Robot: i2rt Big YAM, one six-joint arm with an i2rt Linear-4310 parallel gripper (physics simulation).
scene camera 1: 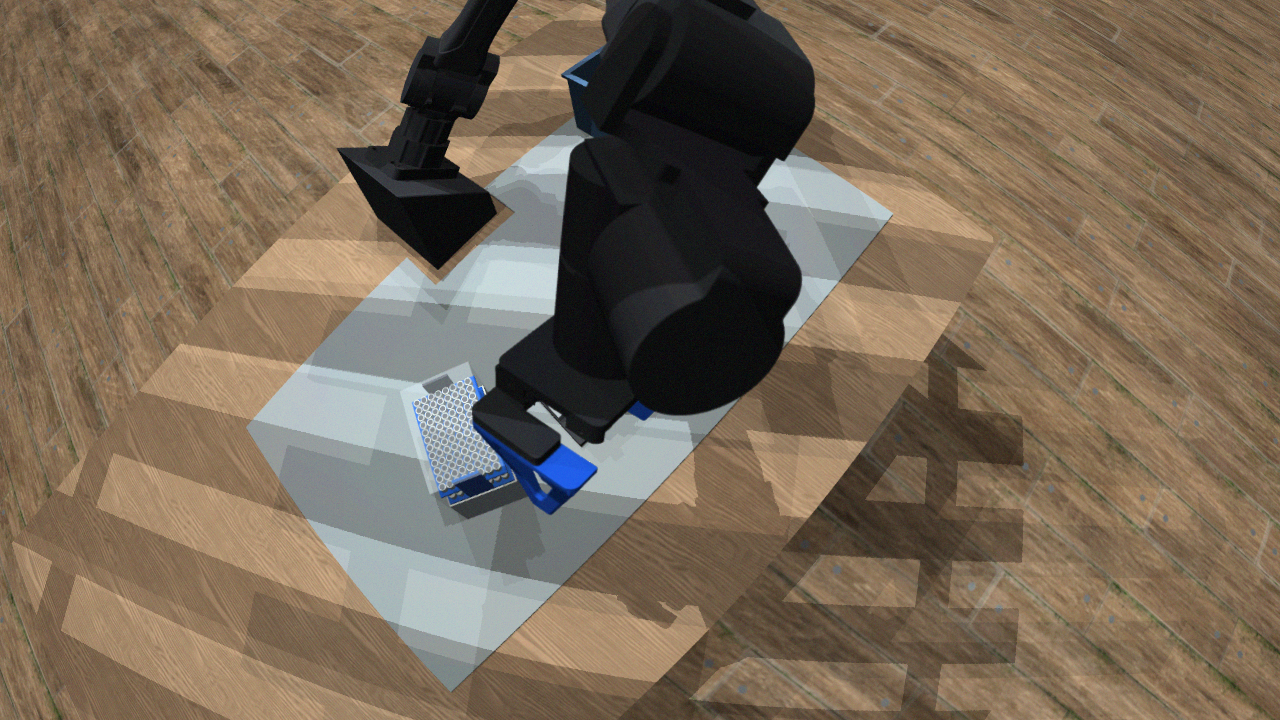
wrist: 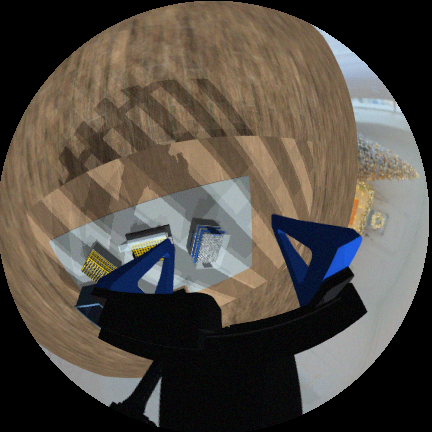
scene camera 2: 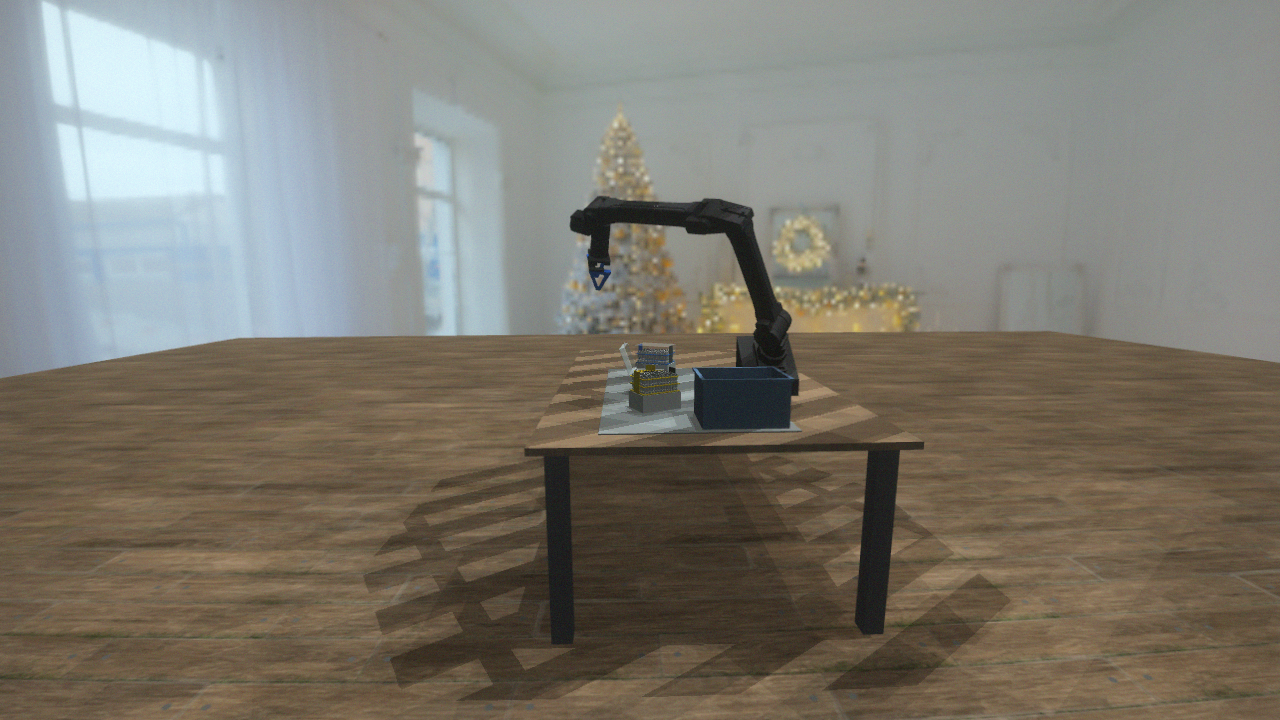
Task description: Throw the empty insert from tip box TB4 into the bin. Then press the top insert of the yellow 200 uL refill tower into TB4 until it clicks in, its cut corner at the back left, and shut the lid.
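My gripper point(scene camera 1: 597, 458) point(scene camera 2: 598, 284) point(wrist: 219, 232) is open and empty, high above the mat. In the wrist view, the open tip box TB4 has a yellow insert point(wrist: 145, 247) with holes in it, partly hidden by my left finger. Its clear lid point(scene camera 2: 625, 357) stands tilted open. The yellow refill tower point(scene camera 2: 654, 385) point(wrist: 98, 265) stands on a grey base, between TB4 and the bin. The dark blue bin point(scene camera 1: 580, 94) point(scene camera 2: 742, 401) point(wrist: 89, 299) stands at the mat's end. The arm hides TB4 and the yellow tower in scene camera 1. No TB4 label is readable.
A blue-edged tower point(scene camera 1: 458, 434) point(scene camera 2: 656, 352) point(wrist: 210, 245) with a pale perforated top stands on the mat point(scene camera 1: 349, 488) point(wrist: 235, 192), on the other side of TB4 from the yellow tower. The arm's black base point(scene camera 1: 429, 201) stands at the mat's edge.
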